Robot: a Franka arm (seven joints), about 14 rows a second.
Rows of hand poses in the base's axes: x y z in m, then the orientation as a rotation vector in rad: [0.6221, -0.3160, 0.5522, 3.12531, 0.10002, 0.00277]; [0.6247, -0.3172, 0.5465, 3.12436, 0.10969, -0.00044]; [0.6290, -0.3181, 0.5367, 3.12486, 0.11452, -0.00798]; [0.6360, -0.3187, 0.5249, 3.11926, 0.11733, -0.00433]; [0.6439, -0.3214, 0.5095, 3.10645, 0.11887, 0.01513]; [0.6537, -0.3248, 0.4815, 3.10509, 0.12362, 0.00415]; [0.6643, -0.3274, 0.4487, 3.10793, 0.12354, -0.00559]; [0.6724, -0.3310, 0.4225, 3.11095, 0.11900, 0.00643]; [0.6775, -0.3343, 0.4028, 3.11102, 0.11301, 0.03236]
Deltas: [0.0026, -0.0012, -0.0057, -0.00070, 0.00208, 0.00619]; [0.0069, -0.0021, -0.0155, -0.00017, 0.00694, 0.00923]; [0.0139, -0.0027, -0.0273, -0.00560, 0.00445, 0.01117]; [0.0218, -0.0054, -0.0427, -0.01790, -0.00845, 0.01255]; [0.0316, -0.0088, -0.0707, -0.01934, -0.00140, 0.01558]; [0.0422, -0.0114, -0.1035, -0.01670, 0.00495, 0.01542]; [0.0503, -0.0150, -0.1297, -0.01361, -0.00270, 0.01249]; [0.0554, -0.0183, -0.1494, -0.01307, -0.01938, 0.00876]
